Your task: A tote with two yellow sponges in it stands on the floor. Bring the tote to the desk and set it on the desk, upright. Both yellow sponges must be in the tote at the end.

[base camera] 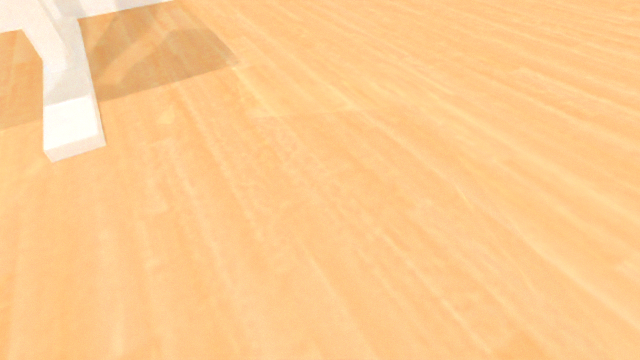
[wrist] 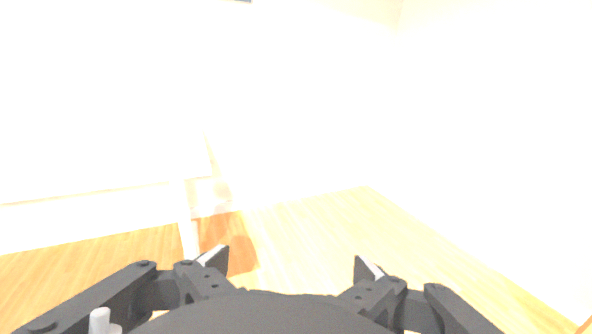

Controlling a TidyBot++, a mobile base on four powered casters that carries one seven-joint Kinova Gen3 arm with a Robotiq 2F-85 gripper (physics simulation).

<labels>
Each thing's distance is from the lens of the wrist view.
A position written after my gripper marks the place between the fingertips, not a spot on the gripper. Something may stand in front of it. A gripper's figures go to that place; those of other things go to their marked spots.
my gripper [wrist: 290,264]: 16 cm
white desk [wrist: 49,161]: 101 cm
</labels>
